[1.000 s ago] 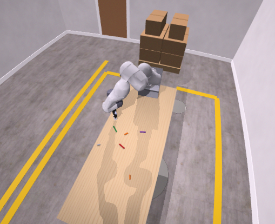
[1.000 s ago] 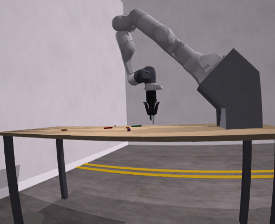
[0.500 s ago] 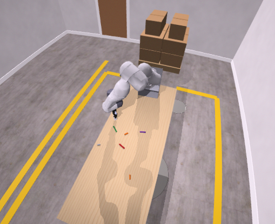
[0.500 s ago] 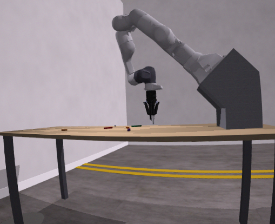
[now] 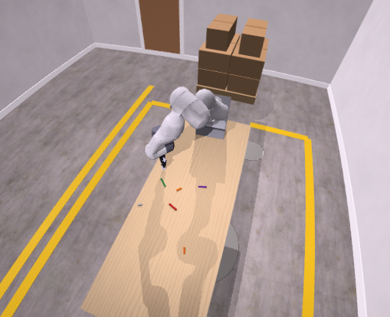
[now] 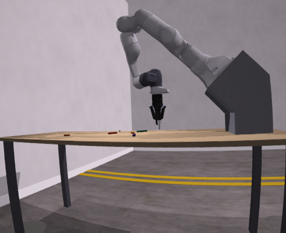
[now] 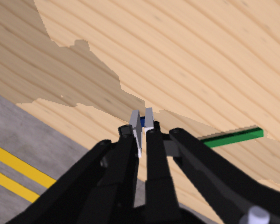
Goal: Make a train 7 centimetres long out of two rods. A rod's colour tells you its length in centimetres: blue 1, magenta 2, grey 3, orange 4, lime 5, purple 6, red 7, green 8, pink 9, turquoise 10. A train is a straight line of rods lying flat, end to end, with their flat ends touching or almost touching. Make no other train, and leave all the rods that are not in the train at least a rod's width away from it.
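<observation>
My gripper is now 3 cm above the small blue rod. From my hand the other things lie so: purple rod (13 cm ahead, 30 cm to the left, 4 cm below); red rod (31 cm ahead, 11 cm to the left, 4 cm below); green rod (12 cm ahead, 1 cm to the left, 4 cm below).
</observation>
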